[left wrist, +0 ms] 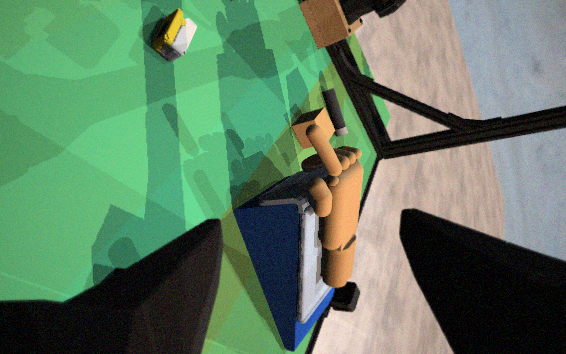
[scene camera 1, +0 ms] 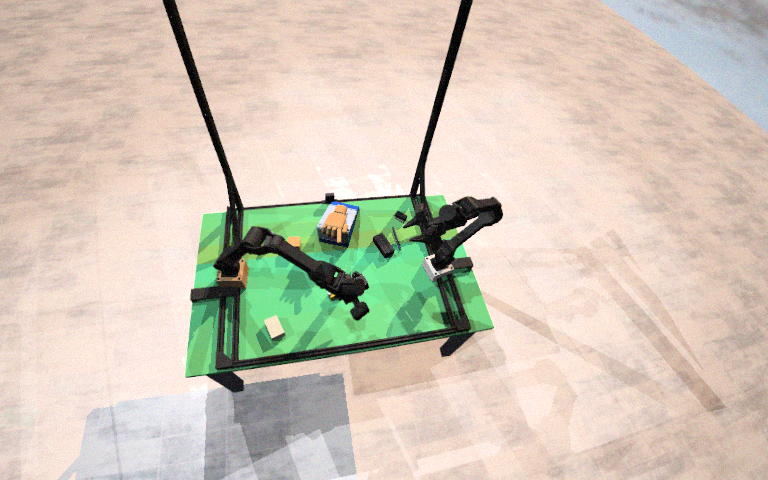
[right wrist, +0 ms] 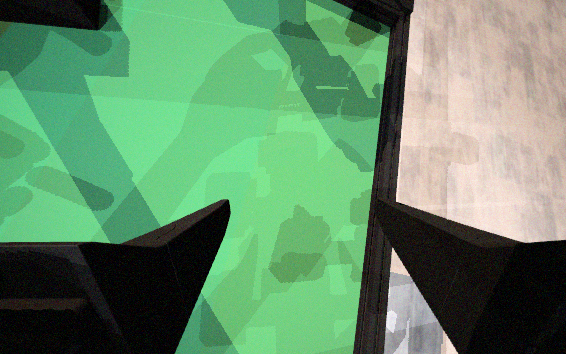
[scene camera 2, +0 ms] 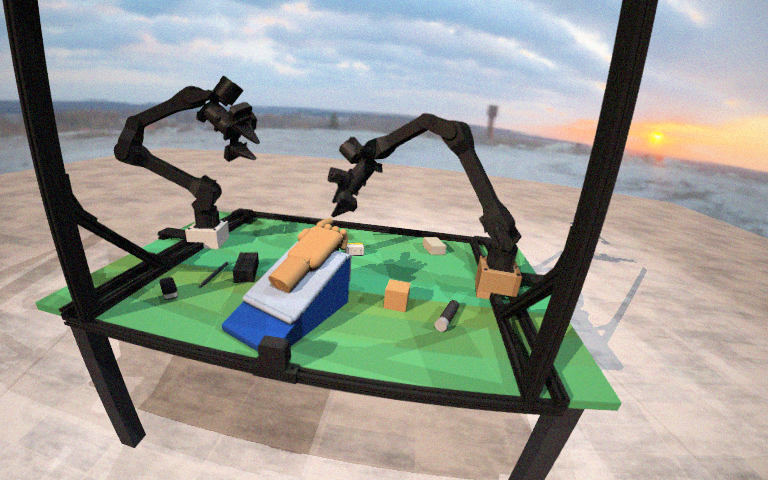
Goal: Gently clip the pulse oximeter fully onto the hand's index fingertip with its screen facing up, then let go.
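Note:
The pulse oximeter, white and grey with a yellow part, lies on the green table, apart from the hand and partly hidden by the right arm in scene camera 1. The orange hand rests on a blue wedge with a pale top. One finger stands out straight; its tip is bare. My left gripper is open and empty, raised beside the hand. My right gripper is open and empty above the table, beyond the fingers in scene camera 2.
An orange block and a dark cylinder lie beside the wedge. A black box, a thin dark stick and a small black object lie on its other side. A cream block lies farther off.

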